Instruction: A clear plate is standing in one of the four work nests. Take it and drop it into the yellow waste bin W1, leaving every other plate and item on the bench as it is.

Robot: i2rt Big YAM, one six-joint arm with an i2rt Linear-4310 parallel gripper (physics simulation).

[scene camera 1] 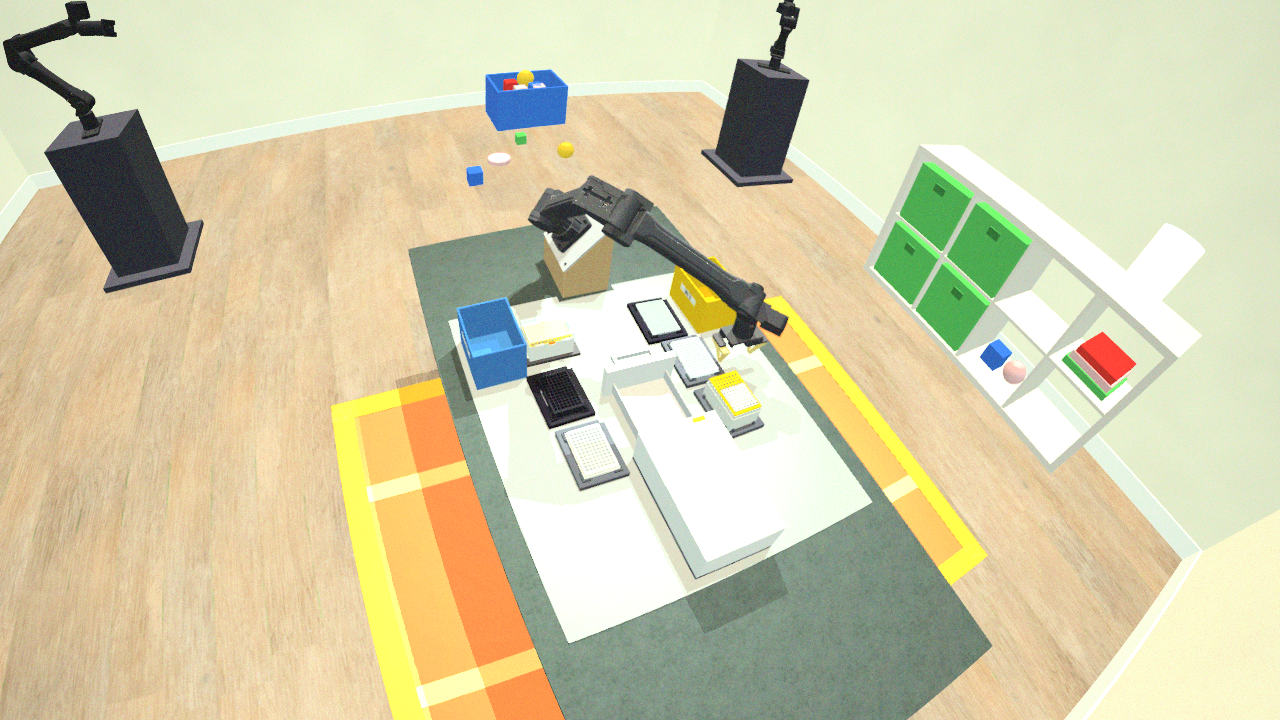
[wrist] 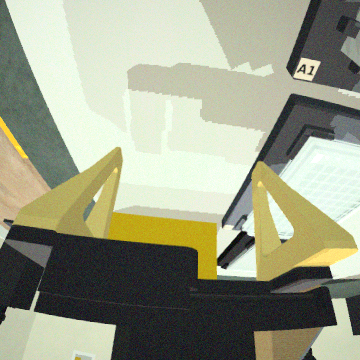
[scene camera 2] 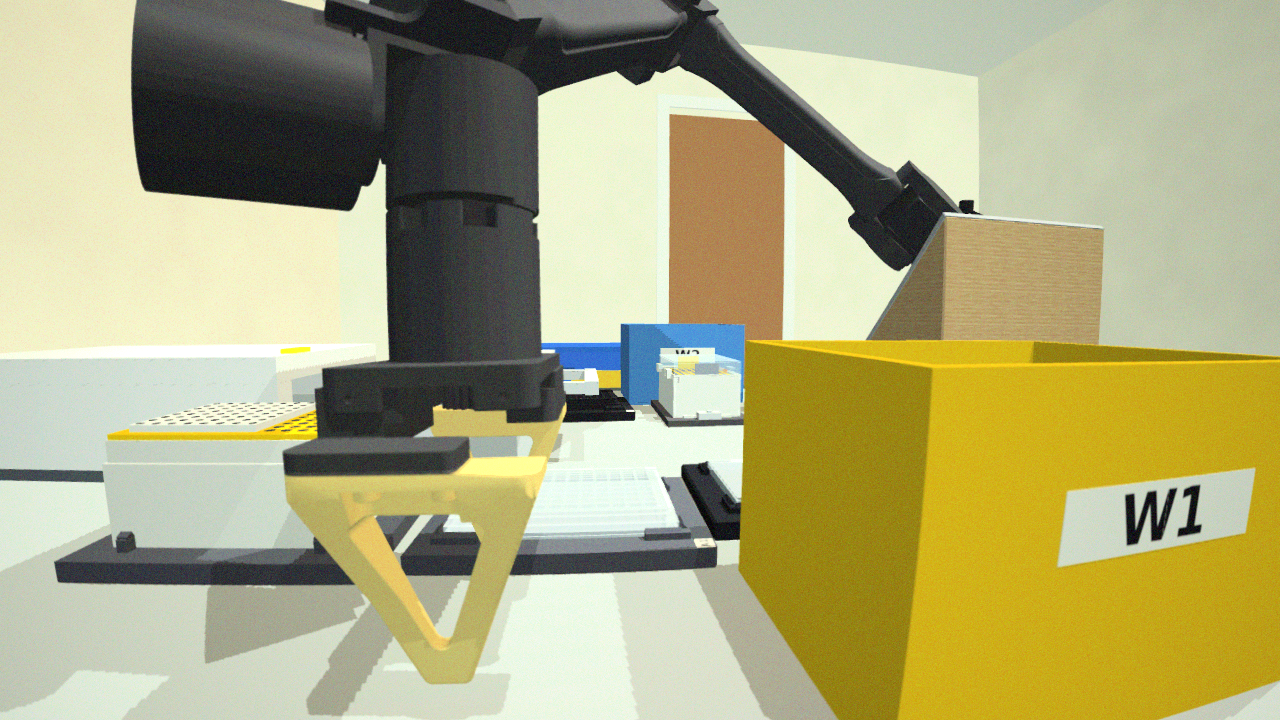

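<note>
A clear plate with a faint grid of wells lies flat in a dark grey nest. The nest stands between a yellow-topped tip box and the bin. The yellow waste bin W1 stands upright at the right in scene camera 2. My gripper is open, with nothing between its yellow fingers. It hangs low over the bench at the outer side of the plate's nest, apart from the plate. In scene camera 2 the near finger hides part of the nest.
The tip box stands in the neighbouring nest A1. A pale plate in a black nest is near W1. Across the bench are a blue bin, a black plate and a white plate. A long white machine stands mid-bench.
</note>
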